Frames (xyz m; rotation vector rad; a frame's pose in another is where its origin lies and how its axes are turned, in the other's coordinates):
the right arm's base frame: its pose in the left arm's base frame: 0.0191 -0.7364 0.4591 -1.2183 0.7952 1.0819
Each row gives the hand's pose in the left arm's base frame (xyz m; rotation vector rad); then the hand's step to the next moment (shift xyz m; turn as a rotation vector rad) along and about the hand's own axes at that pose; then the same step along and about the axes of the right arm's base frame.
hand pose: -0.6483 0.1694 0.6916 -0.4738 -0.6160 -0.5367
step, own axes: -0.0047 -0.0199 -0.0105 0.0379 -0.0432 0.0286
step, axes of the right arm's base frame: -0.0025 0.0120 -0.0194 -0.0616 -0.0076 -0.0165
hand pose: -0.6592 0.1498 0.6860 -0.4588 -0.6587 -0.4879
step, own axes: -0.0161 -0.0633 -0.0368 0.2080 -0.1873 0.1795
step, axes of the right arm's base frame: -0.0040 0.0349 -0.0662 -0.3246 -0.0596 -0.0403
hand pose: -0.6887 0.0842 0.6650 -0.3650 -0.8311 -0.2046
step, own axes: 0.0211 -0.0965 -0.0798 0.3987 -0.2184 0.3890
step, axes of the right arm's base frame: -0.0039 -0.0319 -0.1228 -0.5814 -0.1260 0.0641
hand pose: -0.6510 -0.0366 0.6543 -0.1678 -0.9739 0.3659
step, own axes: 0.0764 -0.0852 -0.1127 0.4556 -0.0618 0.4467
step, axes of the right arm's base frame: 0.0178 -0.1507 -0.0527 -0.5904 -0.0841 0.2351
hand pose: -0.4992 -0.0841 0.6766 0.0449 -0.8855 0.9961
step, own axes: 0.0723 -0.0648 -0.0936 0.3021 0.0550 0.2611
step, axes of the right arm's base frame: 0.0430 -0.1199 0.0444 -0.3403 0.0093 0.2158
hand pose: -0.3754 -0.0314 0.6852 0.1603 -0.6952 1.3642
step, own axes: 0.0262 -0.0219 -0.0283 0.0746 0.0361 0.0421
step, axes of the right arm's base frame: 0.0186 -0.0294 0.0275 -0.0624 0.0223 0.0651
